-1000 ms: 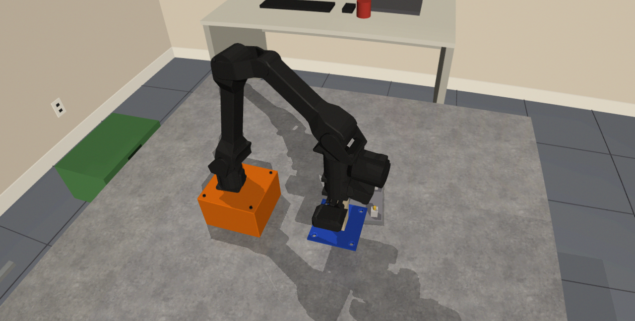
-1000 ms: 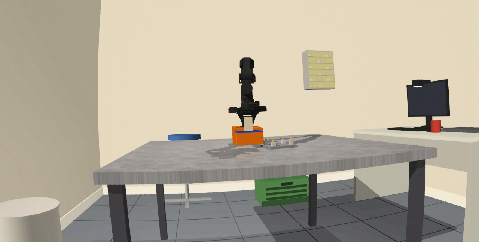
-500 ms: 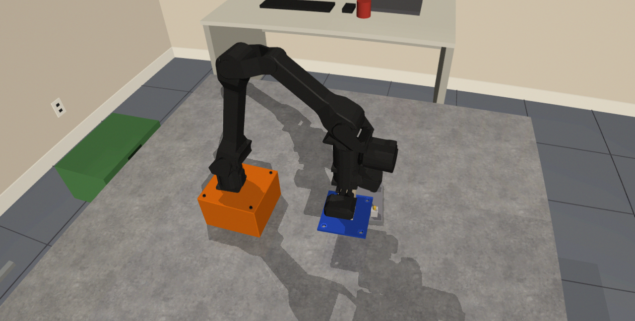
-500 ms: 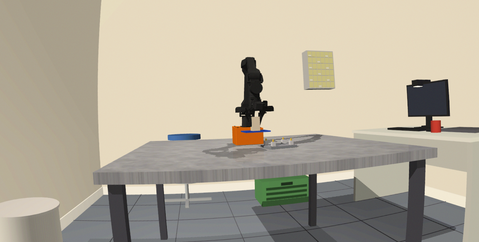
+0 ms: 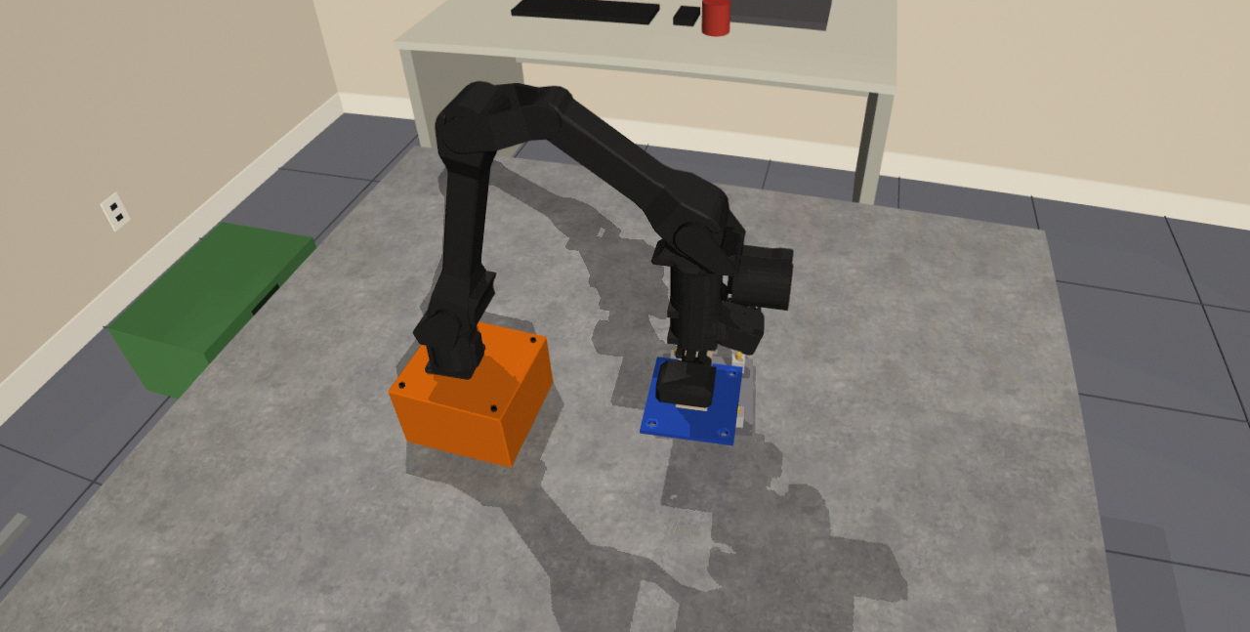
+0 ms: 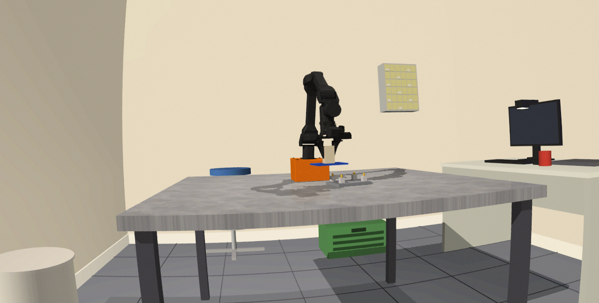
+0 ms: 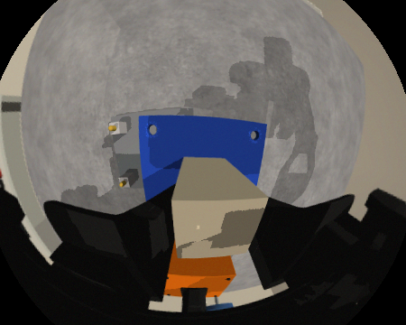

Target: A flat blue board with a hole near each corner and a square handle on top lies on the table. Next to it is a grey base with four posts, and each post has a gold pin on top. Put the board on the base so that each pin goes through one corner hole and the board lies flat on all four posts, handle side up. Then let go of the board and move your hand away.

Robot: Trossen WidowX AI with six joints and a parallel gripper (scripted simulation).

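My gripper tip is 10 cm above the grey base, 8 cm to the right of it and 1 cm short of it. Round my gripper tip: blue board right at my gripper tip.
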